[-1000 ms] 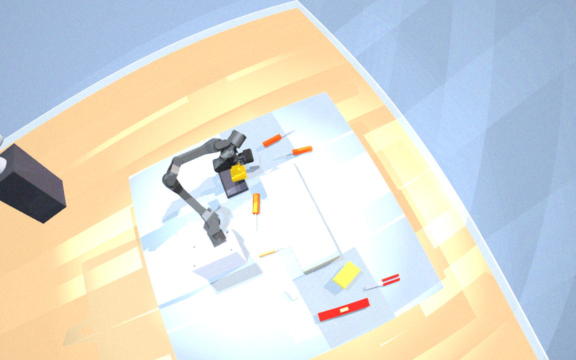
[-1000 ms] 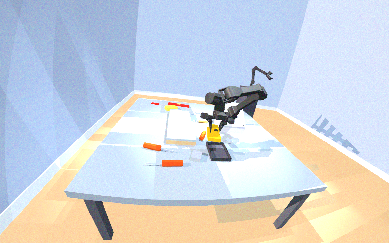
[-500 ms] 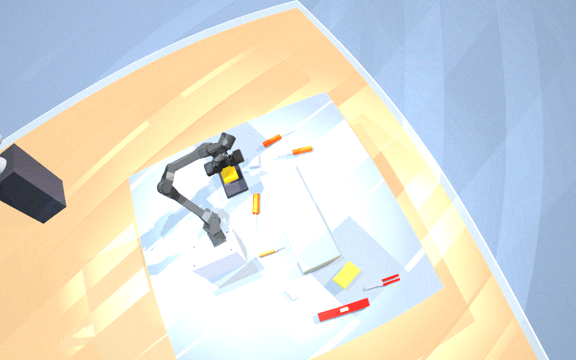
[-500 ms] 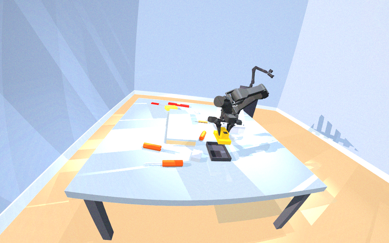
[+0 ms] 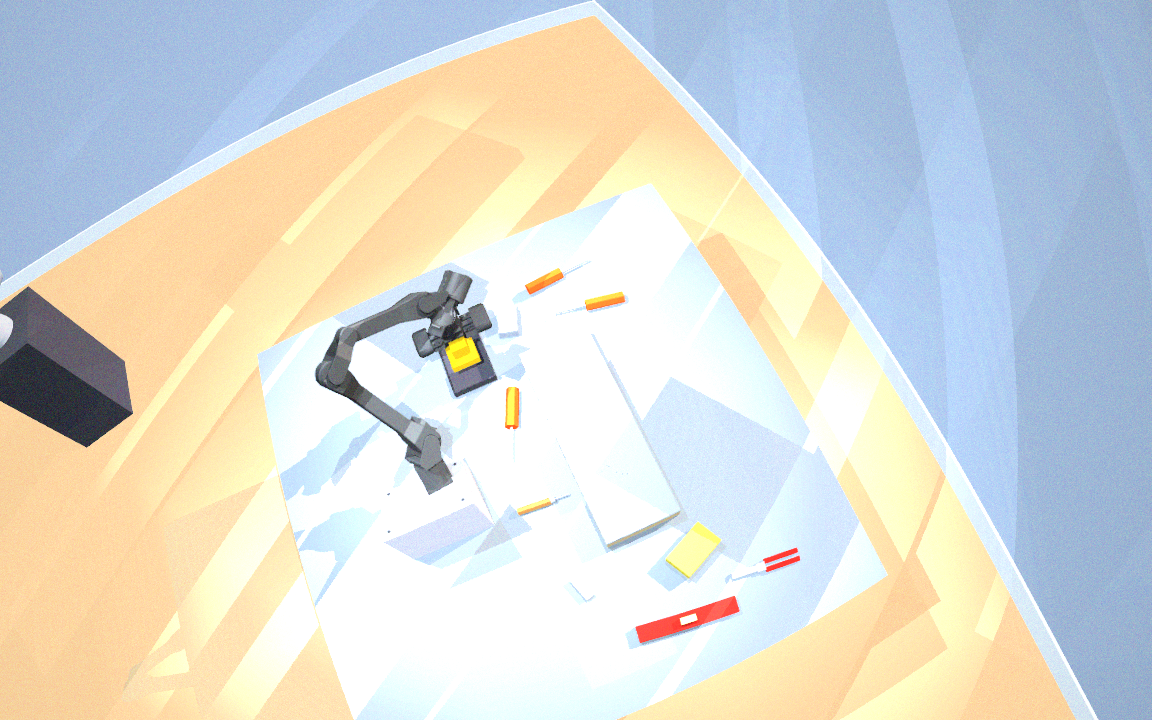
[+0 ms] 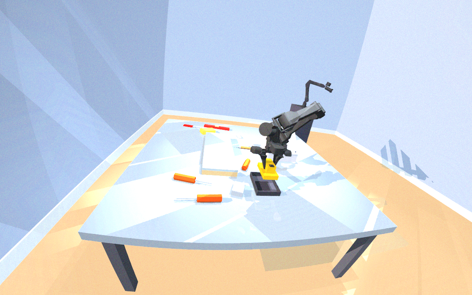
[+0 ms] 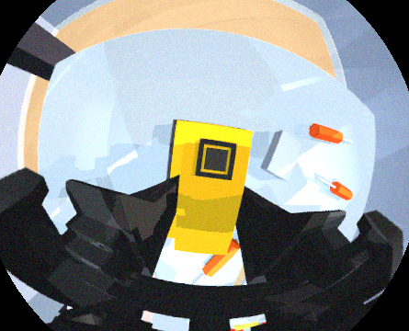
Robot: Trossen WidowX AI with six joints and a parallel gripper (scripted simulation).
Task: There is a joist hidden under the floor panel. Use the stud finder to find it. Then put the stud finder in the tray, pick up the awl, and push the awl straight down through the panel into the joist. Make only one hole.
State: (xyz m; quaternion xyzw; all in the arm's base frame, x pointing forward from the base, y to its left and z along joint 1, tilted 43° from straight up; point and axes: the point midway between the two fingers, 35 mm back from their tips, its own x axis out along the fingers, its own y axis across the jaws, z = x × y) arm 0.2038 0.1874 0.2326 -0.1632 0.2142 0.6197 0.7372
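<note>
Right now the dark tray is 10 mm to the right of my gripper tip and 90 mm below it. Also, from my gripper tip: stud finder (10 mm to the left, 20 mm above); square light (20 mm to the left, 30 mm above); grey block (140 mm ahead, 20 mm to the left, 90 mm below).
</note>
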